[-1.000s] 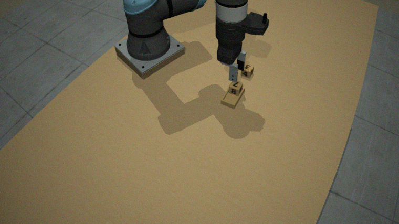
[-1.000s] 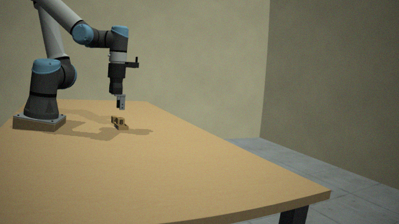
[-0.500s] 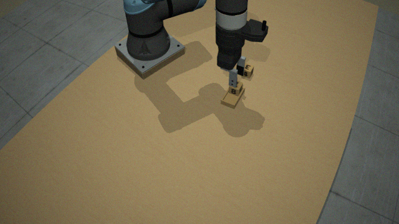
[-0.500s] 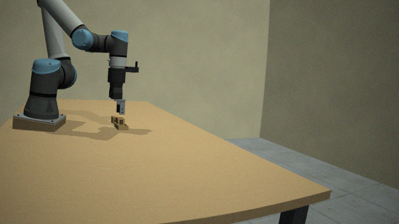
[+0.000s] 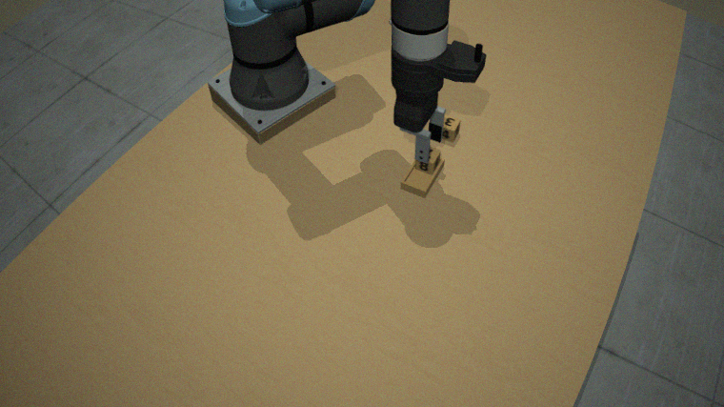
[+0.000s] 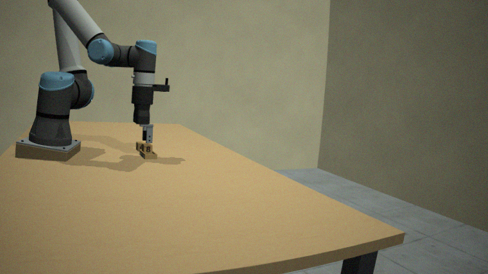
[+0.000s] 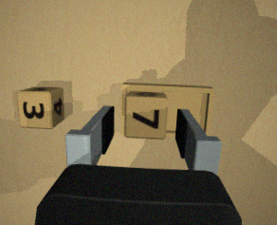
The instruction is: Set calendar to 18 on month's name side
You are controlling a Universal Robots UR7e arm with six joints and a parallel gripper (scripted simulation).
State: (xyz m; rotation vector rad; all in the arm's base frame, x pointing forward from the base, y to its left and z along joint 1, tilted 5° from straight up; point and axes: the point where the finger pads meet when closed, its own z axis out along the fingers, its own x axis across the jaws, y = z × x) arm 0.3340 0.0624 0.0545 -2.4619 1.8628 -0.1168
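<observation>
My gripper is now 20 mm to the left of the wooden tray and 60 mm above it.
</observation>
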